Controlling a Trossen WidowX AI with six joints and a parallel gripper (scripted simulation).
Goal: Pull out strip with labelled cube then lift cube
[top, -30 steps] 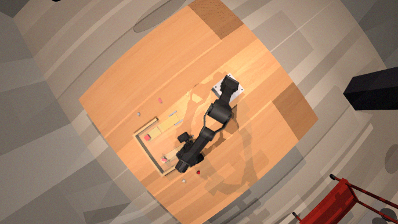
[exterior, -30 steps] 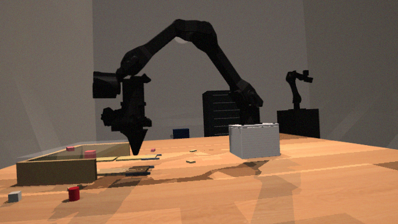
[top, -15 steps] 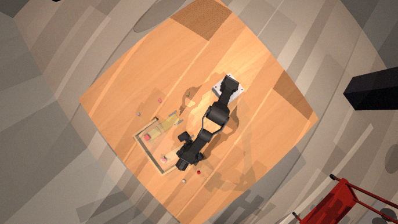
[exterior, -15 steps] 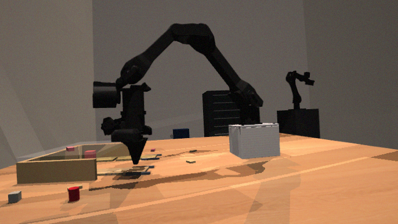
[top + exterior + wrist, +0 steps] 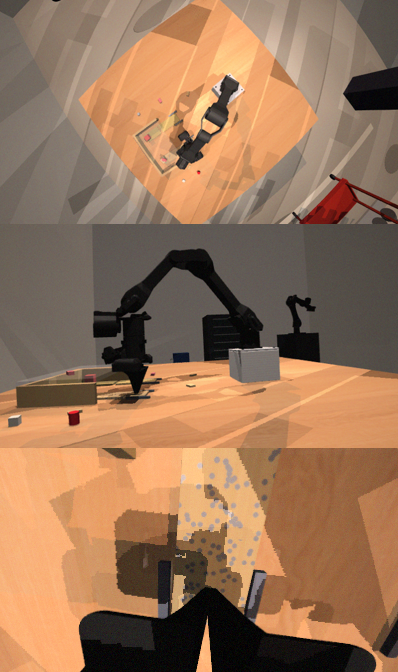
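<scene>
Right now my gripper tip is 9 cm short of the strip and 2 cm to the left of it. From my gripper tip the other things lie so: small tan block (16 cm behind, 4 cm to the right); then labelled cube (20 cm ahead, 6 cm to the right, 1 cm above).
</scene>
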